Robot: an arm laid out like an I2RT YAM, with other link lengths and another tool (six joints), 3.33 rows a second.
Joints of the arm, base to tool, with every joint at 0 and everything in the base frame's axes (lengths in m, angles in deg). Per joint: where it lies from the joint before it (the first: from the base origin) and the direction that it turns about. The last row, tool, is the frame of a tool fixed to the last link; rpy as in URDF.
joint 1: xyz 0 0 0.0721 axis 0 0 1
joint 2: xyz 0.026 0.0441 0.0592 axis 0 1 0
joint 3: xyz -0.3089 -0.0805 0 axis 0 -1 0
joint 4: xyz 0.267 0.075 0.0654 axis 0 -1 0
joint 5: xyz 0.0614 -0.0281 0.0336 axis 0 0 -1
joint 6: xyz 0.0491 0 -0.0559 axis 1 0 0
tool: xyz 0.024 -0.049 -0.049 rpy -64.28 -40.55 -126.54
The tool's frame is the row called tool.
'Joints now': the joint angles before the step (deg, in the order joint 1, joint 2, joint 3, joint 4, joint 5, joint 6). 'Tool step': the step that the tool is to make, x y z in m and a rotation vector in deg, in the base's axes. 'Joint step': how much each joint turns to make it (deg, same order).
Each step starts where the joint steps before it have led.
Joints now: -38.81, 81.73, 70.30, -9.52, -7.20, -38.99
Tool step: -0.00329, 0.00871, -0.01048, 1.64, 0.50, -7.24
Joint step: 2.39, 0.43, -1.04, 0.29, 8.60, 4.46
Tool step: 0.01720, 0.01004, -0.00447, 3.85, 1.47, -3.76
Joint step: 3.63, 3.63, 4.22, -4.38, 5.80, 5.15
